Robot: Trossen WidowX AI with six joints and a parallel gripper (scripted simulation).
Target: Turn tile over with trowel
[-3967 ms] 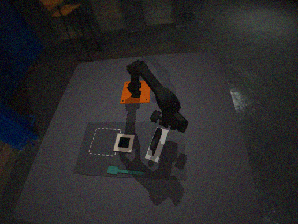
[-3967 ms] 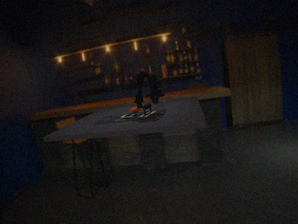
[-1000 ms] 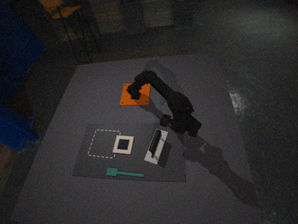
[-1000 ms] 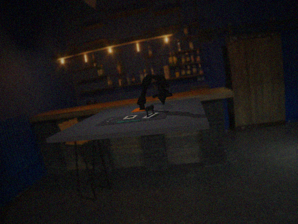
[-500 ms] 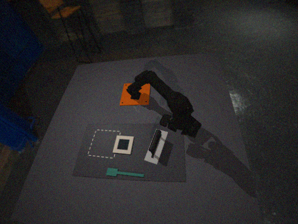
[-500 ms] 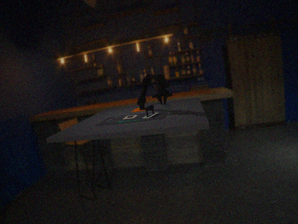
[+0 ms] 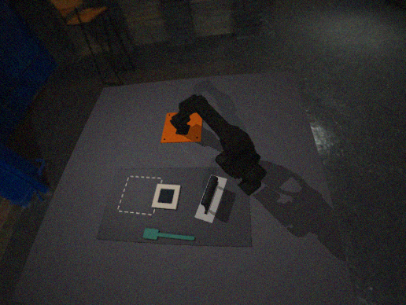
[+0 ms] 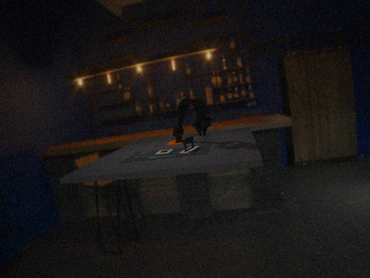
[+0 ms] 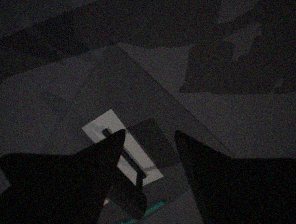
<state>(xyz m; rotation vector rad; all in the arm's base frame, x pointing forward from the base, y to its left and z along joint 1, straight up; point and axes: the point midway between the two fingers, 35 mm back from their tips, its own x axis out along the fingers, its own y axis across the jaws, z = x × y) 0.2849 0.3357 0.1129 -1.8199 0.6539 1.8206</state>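
My gripper tip is now 70 mm short of the trowel, 100 mm to the left of it and 50 mm above it. Also, from my gripper tip: pale tile (90 mm ahead, 300 mm to the right, 80 mm below); dark mat (110 mm ahead, 260 mm to the right, 100 mm below); flat teal trowel-shaped piece (250 mm ahead, 250 mm to the right, 80 mm below).
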